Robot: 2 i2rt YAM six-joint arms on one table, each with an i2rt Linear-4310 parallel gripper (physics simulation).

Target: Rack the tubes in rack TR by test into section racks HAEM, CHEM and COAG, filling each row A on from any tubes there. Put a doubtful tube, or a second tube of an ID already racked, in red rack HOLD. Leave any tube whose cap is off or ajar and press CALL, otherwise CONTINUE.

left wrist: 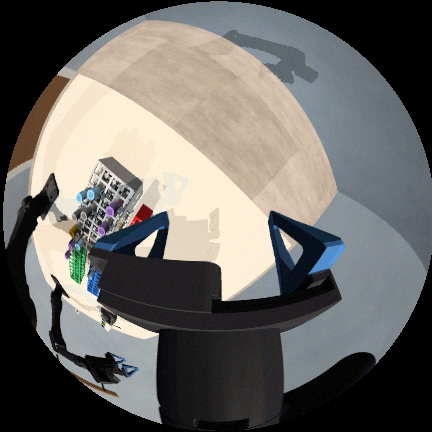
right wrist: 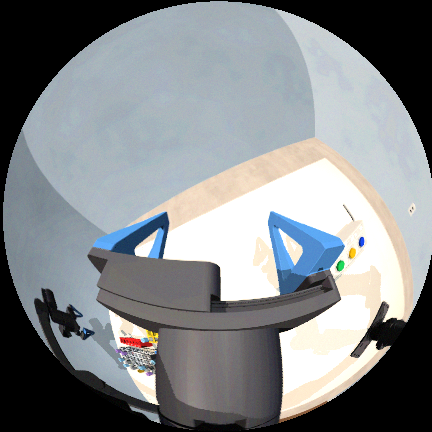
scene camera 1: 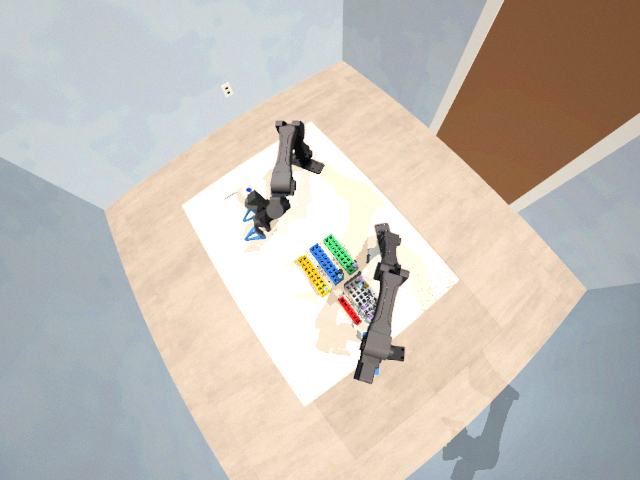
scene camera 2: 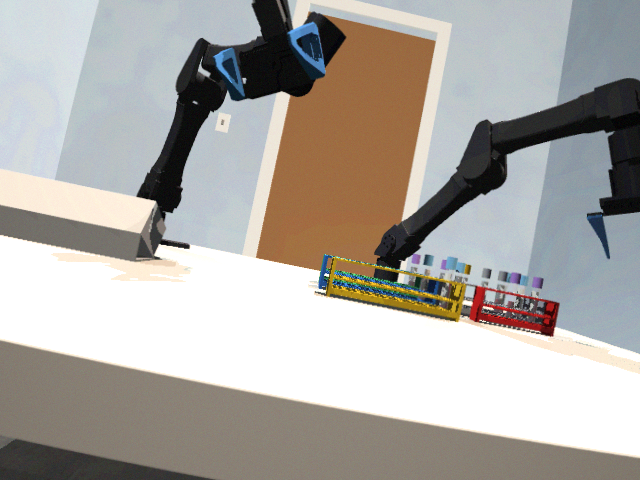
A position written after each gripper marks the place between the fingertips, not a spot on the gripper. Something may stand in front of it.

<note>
The right gripper (scene camera 2: 251, 51) is open and holds nothing. Further things: a panel with coloured buttons (scene camera 2: 70, 216).
The panel with coloured buttons shows as well in the right wrist view (right wrist: 353, 236).
</note>
